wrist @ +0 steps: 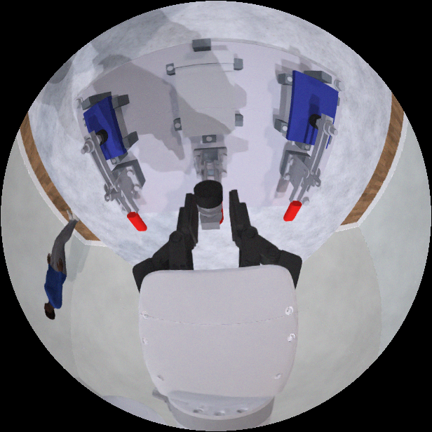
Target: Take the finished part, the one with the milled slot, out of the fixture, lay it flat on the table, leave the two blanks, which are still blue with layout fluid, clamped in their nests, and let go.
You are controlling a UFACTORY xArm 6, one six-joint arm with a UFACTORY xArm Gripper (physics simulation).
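Note:
The finished part [205,95] is a plain grey plate in the middle nest, between small grey corner blocks. A thin dark line crosses it near its far edge; I cannot tell the milled slot clearly. The left blue blank [114,127] and the right blue blank [310,102] sit in their side nests, each under a clamp's black tip. The middle clamp [210,217] is swung up, its black tip toward the camera. My gripper [212,201] is partly open, with fingers on both sides of this clamp and gaps to it. It is on the near side of the part, not around it.
The left clamp has a red handle [136,221] and the right clamp has a red handle [292,211], both near the fixture plate's near edge. The fixture plate [260,165] lies on the pale table [165,240], which has a wooden edge. A person [56,280] is at the left beyond the table.

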